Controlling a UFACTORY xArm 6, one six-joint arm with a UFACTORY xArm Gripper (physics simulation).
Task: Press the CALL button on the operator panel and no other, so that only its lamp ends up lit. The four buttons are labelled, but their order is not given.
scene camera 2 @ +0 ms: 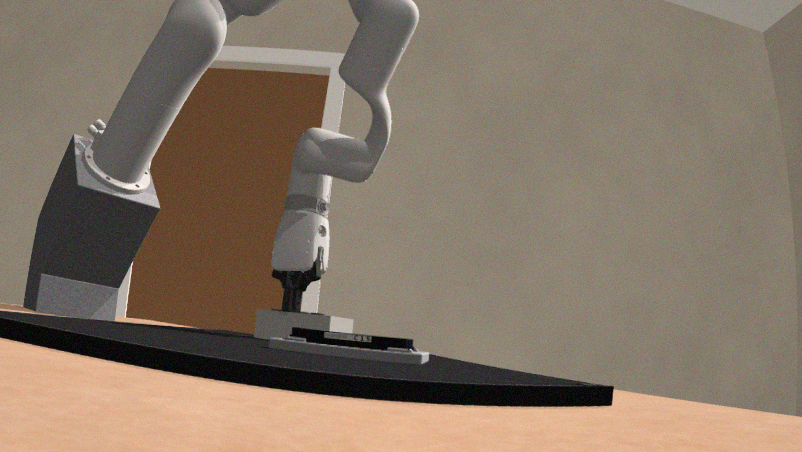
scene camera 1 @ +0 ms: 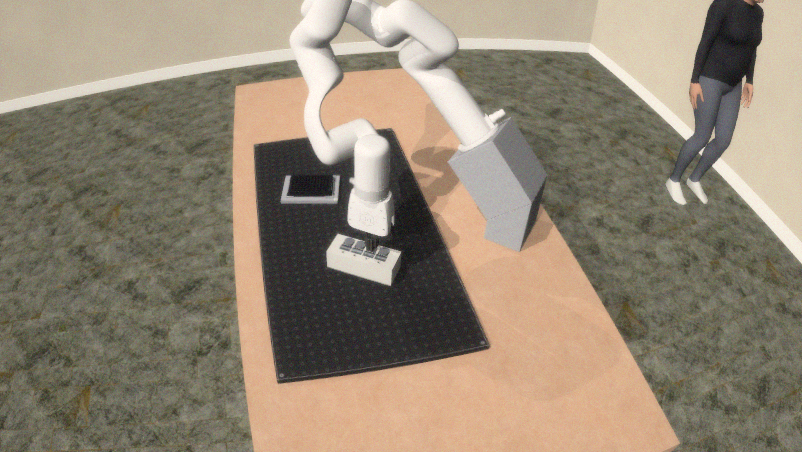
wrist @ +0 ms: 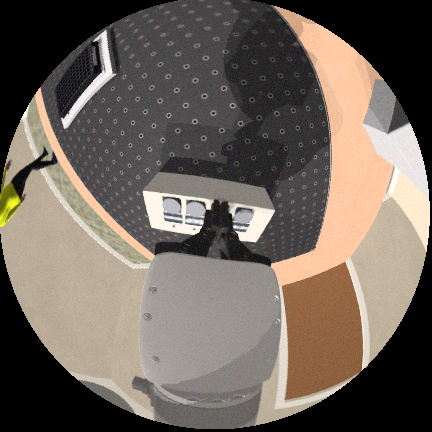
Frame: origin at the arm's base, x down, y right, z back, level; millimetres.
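Seen in the pictures: gripper, fingertip midpoint: (scene camera 2: pixel 290 312) (scene camera 1: pixel 371 247) (wrist: pixel 217 208); arm's base, link origin: (scene camera 2: pixel 115 169) (scene camera 1: pixel 479 138).
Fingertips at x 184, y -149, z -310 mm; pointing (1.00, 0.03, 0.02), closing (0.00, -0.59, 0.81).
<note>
Pixels of each thing's top centre, then the offset from my fingertips to it. Level surfaces: height alone.
- operator panel, top centre: (wrist: pixel 205 221) (scene camera 2: pixel 303 312) (scene camera 1: pixel 363 250) dx -3, dy -11, dz -22 mm
- first button, top centre: (wrist: pixel 170 206) dx -3, dy +29, dz -49 mm
- second button, top centre: (wrist: pixel 194 209) dx -3, dy +12, dz -24 mm
- rightmost button, top centre: (wrist: pixel 243 216) dx -3, dy -21, dz +26 mm
- tan table, surface height: dx +65 mm
- light grey tray, top centre: (scene camera 2: pixel 354 343) (scene camera 1: pixel 310 186) dx +37, dy +317, dz -111 mm
The operator panel (scene camera 1: pixel 359 270) (scene camera 2: pixel 272 323) (wrist: pixel 210 185) is a pale box with four round grey buttons in a row. My gripper (scene camera 1: pixel 371 247) (scene camera 2: pixel 291 309) (wrist: pixel 217 208) is shut and empty, pointing down with its fingertips at the third button from the left in scene camera 1 and the wrist view. The fingers hide most of that button; whether they touch it or stand just above it I cannot tell. The first button (wrist: pixel 172 206), the second button (wrist: pixel 195 208) and the rightmost button (wrist: pixel 243 215) show beside the fingers. The labels are too small to read. I see no lit lamp.
The panel stands on a black perforated board (scene camera 1: pixel 359 325) (scene camera 2: pixel 505 394) (wrist: pixel 150 95) on the tan table (scene camera 1: pixel 561 359). A light grey tray (scene camera 1: pixel 310 199) (scene camera 2: pixel 348 352) with a black insert lies behind the panel in scene camera 1. The grey arm pedestal (scene camera 1: pixel 499 174) stands to the right.
</note>
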